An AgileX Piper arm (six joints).
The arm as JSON. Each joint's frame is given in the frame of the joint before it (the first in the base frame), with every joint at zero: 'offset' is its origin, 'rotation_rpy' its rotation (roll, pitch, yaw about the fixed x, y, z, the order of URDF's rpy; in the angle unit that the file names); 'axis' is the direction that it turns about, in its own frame. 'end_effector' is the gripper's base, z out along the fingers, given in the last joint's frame.
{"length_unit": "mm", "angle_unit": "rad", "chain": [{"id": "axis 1", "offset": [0.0, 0.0, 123.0], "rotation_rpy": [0.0, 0.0, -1.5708], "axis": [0.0, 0.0, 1.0]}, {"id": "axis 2", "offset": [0.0, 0.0, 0.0], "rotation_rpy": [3.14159, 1.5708, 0.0], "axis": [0.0, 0.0, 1.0]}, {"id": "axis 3", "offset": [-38.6, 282.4, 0.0], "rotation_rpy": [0.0, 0.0, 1.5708], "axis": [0.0, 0.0, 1.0]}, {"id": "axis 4", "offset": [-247.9, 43.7, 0.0], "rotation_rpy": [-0.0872, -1.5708, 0.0], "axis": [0.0, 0.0, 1.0]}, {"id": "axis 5", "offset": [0.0, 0.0, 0.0], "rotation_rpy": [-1.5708, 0.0, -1.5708], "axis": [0.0, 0.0, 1.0]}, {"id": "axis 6", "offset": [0.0, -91.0, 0.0], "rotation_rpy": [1.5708, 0.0, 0.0], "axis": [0.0, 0.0, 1.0]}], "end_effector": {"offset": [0.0, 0.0, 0.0], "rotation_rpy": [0.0, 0.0, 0.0]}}
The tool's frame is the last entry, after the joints.
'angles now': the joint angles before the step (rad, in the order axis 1, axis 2, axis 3, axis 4, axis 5, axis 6). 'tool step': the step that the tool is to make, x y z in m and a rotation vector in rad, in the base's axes. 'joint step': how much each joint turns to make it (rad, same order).
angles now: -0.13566, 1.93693, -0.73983, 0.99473, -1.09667, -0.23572
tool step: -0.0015, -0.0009, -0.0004, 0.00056, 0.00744, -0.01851
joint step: -0.00010, 0.00009, -0.00015, 0.02188, -0.00324, -0.01229
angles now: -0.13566, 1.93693, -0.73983, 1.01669, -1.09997, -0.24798
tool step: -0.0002, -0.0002, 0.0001, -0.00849, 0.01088, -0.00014
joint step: -0.00015, 0.00016, -0.00003, 0.00206, -0.00254, -0.01428
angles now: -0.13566, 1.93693, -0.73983, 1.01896, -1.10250, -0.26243
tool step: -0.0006, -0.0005, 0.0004, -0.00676, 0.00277, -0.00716
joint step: -0.00019, -0.00004, -0.00002, 0.00637, -0.00707, -0.00730
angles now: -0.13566, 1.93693, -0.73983, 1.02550, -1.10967, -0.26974
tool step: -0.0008, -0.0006, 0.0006, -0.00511, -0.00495, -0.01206
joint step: 0.00016, 0.00014, -0.00015, 0.00900, -0.01091, -0.00004
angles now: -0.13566, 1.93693, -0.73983, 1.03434, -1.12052, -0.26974
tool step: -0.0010, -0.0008, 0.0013, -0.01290, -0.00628, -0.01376
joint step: 0.00007, -0.00014, 0.00015, 0.00787, -0.01855, -0.00186
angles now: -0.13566, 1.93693, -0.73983, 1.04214, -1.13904, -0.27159
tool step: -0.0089, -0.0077, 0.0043, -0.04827, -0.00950, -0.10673
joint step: -0.01051, -0.00017, 0.00011, 0.07608, -0.08203, -0.02761
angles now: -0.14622, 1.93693, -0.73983, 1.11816, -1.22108, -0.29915
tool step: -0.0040, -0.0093, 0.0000, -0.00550, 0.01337, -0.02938
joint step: -0.03111, -0.00011, 0.00022, 0.00004, -0.00008, -0.01448
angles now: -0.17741, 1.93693, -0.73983, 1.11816, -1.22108, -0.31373
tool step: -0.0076, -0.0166, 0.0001, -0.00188, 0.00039, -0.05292
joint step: -0.05691, 0.00020, -0.00005, -0.00448, -0.00002, 0.00017
